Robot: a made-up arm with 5 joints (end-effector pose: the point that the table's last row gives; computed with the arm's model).
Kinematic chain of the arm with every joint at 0, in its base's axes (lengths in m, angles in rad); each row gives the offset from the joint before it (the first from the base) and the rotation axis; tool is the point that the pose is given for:
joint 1: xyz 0 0 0.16 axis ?
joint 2: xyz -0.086 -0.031 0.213 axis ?
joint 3: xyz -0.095 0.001 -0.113 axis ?
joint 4: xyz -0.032 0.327 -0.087 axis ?
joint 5: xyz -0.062 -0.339 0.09 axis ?
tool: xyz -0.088 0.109 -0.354
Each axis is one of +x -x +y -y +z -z.
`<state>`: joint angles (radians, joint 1 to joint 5).
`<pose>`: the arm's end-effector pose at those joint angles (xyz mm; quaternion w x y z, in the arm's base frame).
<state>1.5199 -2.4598 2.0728 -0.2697 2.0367</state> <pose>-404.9 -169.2 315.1 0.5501 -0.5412 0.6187 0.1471</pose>
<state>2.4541 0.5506 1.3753 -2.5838 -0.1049</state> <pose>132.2 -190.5 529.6 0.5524 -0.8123 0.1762 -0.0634</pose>
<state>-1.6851 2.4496 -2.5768 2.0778 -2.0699</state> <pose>96.6 322.7 -222.2 0.1295 -0.5063 0.7786 -0.3473</pose>
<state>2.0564 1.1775 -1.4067 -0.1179 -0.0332</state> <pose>120.5 -124.7 -356.7 0.5956 -0.0960 -0.3402 0.7213</pose>
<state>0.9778 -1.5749 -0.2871 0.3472 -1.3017</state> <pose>-20.5 224.8 539.0 0.0739 0.6650 -0.6704 -0.3208</pose>
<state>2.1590 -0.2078 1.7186 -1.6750 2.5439</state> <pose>-108.0 55.7 637.4 0.3431 0.9100 -0.1377 0.1877</pose>
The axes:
joint 1: -y
joint 2: +z
joint 3: -x
joint 4: -z
joint 5: -x

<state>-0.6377 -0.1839 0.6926 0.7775 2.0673</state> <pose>-523.2 98.8 799.0 0.0392 -0.9347 0.3530 -0.0156</pose>
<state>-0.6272 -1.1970 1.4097 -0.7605 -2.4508</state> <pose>212.9 191.2 99.4 0.5548 0.3759 0.2082 -0.7124</pose>
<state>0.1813 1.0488 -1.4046 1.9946 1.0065</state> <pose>-844.4 -350.4 764.1 0.6745 -0.2993 0.6746 -0.0206</pose>
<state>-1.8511 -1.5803 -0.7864 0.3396 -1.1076</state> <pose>263.3 225.5 -167.8 0.6417 -0.0935 -0.1242 -0.7510</pose>
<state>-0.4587 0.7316 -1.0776 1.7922 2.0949</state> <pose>-421.9 -384.7 1141.2 0.3509 -0.5017 0.7189 0.3291</pose>
